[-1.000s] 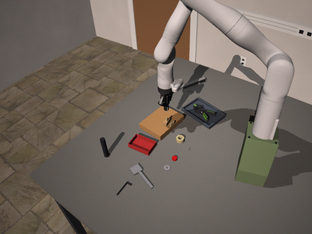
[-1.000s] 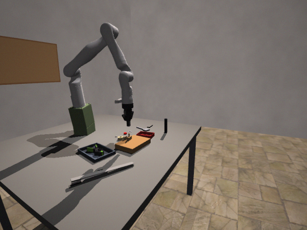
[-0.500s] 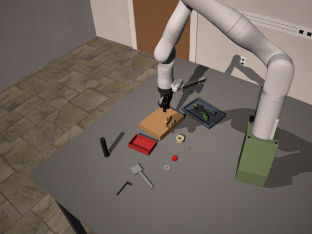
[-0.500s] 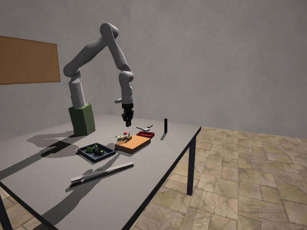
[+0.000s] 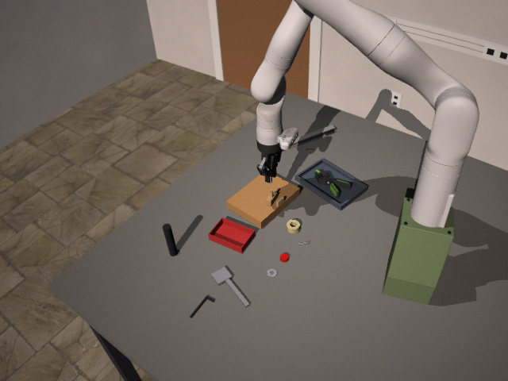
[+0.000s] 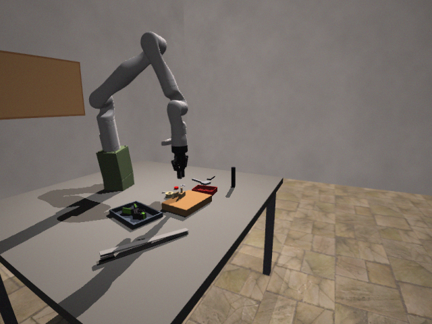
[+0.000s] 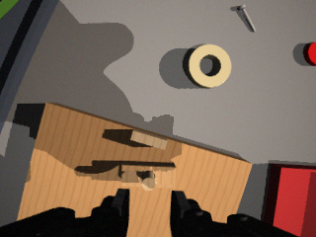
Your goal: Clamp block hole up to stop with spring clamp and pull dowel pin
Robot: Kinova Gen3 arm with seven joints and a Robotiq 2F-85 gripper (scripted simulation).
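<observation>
My gripper is now 9 cm above the wooden dowel pin. From my hand the other things lie so: wooden block 11 cm below; then tape roll 10 cm behind, 5 cm to the left, 14 cm below; then wooden bench board 4 cm ahead, 2 cm to the right, 12 cm below.
</observation>
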